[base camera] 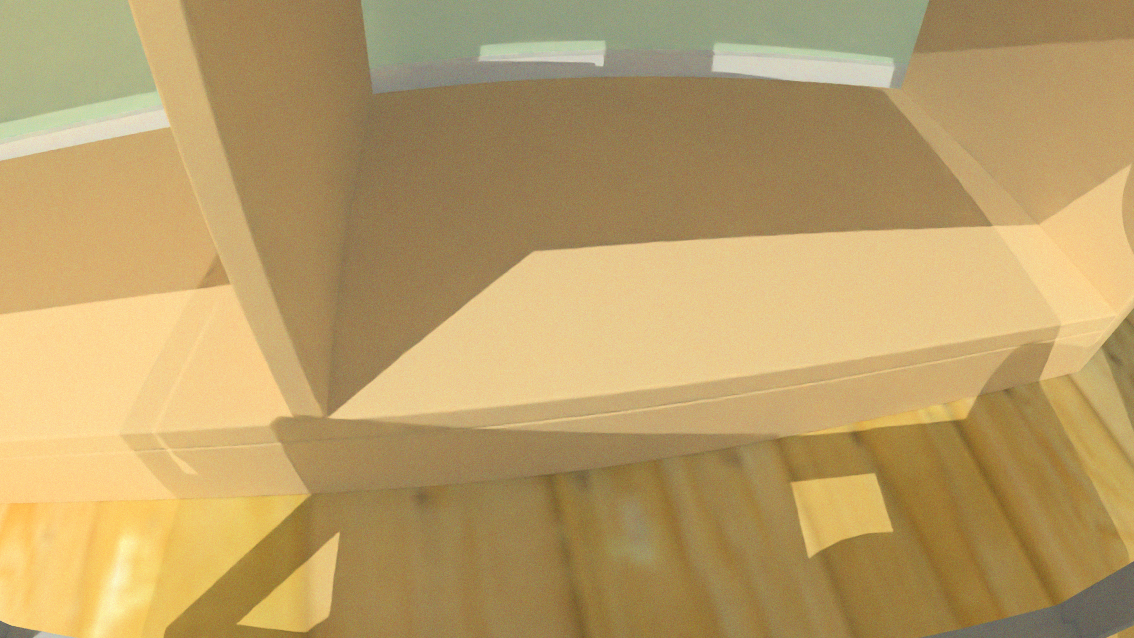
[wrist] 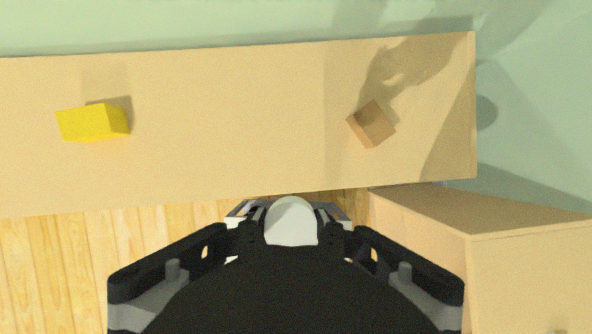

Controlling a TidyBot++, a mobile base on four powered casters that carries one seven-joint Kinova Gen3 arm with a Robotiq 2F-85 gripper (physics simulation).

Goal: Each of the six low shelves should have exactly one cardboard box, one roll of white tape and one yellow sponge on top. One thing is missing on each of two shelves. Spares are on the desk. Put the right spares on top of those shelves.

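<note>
My gripper (wrist: pixel 290 218) is shut on a roll of white tape (wrist: pixel 291 220), whose rounded end shows between the fingertips in the wrist view. It hangs in front of the near edge of a low shelf (wrist: pixel 225 125) (base camera: pixel 713 309). On top of that shelf, a yellow sponge (wrist: pixel 87 123) lies at the left and a small cardboard box (wrist: pixel 374 125) sits turned at an angle near the right end. No tape roll shows on the visible part of this shelf top. In the base camera view, the shelf's open compartments stand close in front of the base.
A second low shelf (wrist: pixel 530 270) stands at the right in the wrist view, near the first shelf's right front corner. The green wall (wrist: pixel 200 25) runs behind the first shelf. Wooden floor (wrist: pixel 65 260) (base camera: pixel 475 555) lies in front of it. An upright divider (base camera: pixel 273 198) splits the compartments.
</note>
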